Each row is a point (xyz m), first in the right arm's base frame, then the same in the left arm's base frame.
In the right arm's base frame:
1: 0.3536 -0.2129 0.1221
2: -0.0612 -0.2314 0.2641
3: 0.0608 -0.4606 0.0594
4: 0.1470 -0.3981 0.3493
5: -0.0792 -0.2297 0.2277
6: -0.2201 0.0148 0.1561
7: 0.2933 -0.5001 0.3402
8: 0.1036 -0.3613 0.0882
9: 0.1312 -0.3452 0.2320
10: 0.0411 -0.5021 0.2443
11: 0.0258 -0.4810 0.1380
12: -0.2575 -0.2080 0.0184
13: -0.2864 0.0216 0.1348
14: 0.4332 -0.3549 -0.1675
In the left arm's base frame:
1: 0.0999 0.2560 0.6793
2: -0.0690 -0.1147 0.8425
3: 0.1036 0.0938 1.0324
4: -0.1665 0.1432 0.8912
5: -0.0340 -0.1314 0.8547
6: 0.0669 -0.3607 0.7063
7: -0.1648 0.3188 0.9237
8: 0.0938 0.0910 0.9210
9: -0.0435 0.1079 0.8705
10: -0.0864 0.0913 1.0460
11: 0.0207 0.0697 1.0516
12: 0.1645 -0.3004 0.9447
13: 0.0848 -0.4236 0.7312
14: 0.3674 0.3905 0.8233

